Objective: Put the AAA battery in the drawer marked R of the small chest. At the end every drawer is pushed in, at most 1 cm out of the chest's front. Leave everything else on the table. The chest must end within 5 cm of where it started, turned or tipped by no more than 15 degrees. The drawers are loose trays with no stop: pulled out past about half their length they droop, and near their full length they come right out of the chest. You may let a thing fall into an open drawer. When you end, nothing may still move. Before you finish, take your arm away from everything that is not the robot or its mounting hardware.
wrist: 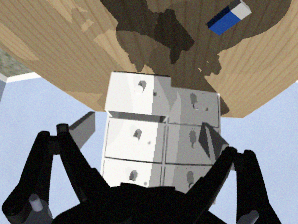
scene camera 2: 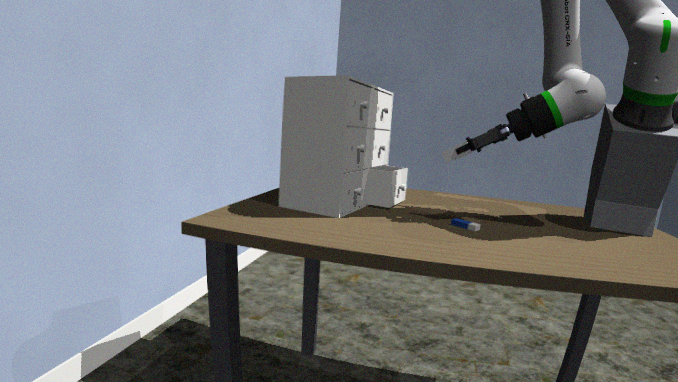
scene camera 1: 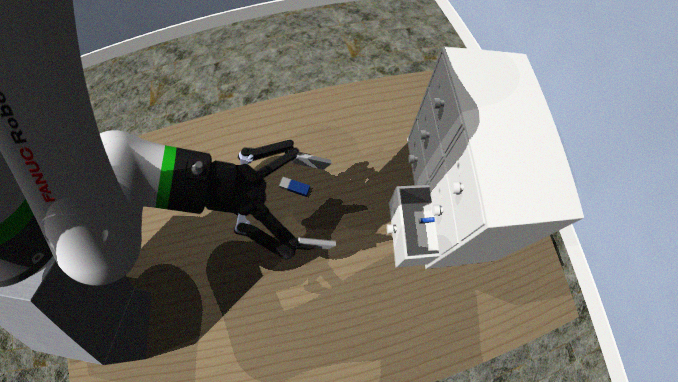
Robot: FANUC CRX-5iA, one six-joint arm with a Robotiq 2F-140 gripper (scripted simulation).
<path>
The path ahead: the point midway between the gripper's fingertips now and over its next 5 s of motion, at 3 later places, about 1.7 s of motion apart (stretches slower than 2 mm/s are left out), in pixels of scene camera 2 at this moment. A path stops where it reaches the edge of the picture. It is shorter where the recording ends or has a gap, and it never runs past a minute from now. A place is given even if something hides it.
My gripper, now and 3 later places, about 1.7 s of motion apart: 448,156; 458,154; 460,147; 486,131
</path>
